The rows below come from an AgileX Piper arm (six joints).
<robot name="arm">
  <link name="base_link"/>
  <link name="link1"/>
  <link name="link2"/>
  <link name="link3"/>
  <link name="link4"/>
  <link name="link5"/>
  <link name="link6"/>
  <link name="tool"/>
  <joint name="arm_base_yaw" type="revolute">
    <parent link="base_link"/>
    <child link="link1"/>
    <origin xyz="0 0 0.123"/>
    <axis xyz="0 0 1"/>
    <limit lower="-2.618" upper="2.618"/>
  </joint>
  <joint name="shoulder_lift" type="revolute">
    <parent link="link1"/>
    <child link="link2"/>
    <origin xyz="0 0 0" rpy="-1.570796 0 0"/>
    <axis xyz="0 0 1"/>
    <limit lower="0" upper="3.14"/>
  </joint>
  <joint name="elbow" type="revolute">
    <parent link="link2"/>
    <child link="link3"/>
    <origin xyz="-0.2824 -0.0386 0"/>
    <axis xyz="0 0 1"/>
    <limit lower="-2.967" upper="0"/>
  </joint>
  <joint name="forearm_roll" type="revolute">
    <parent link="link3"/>
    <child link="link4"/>
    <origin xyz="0.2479 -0.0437 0" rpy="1.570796 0 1.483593"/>
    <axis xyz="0 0 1"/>
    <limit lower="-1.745" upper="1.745"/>
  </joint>
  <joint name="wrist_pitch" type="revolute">
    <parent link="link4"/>
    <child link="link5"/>
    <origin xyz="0 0 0" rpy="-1.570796 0 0"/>
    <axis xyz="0 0 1"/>
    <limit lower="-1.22" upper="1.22"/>
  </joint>
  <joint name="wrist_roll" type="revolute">
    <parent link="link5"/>
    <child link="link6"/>
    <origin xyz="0 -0.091 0" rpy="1.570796 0 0"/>
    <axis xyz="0 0 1"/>
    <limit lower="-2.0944" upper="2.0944"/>
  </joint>
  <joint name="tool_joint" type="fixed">
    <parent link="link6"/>
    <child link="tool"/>
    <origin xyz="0 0 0"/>
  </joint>
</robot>
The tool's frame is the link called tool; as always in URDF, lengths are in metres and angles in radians.
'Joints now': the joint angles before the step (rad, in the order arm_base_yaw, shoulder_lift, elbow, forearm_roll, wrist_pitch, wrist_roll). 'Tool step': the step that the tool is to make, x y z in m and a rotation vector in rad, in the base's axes. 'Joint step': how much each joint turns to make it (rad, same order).
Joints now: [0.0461 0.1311 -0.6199 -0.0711 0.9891 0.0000]
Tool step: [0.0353 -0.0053 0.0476 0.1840 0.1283 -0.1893]
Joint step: [-0.0078 0.2802 -0.2107 -0.0799 0.0796 0.2870]
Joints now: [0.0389 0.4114 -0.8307 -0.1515 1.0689 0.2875]
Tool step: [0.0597 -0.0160 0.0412 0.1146 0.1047 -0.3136]
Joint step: [-0.0611 0.3217 -0.2350 -0.1436 0.0791 0.2980]
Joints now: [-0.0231 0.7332 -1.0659 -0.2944 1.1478 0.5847]
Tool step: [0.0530 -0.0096 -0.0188 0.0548 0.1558 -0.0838]
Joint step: [-0.0642 0.2018 -0.0257 0.0202 -0.0074 0.0409]
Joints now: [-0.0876 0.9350 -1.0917 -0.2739 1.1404 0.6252]
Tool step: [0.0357 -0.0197 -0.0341 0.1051 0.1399 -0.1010]
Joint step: [-0.1196 0.1568 0.0194 0.0851 -0.0229 0.0002]
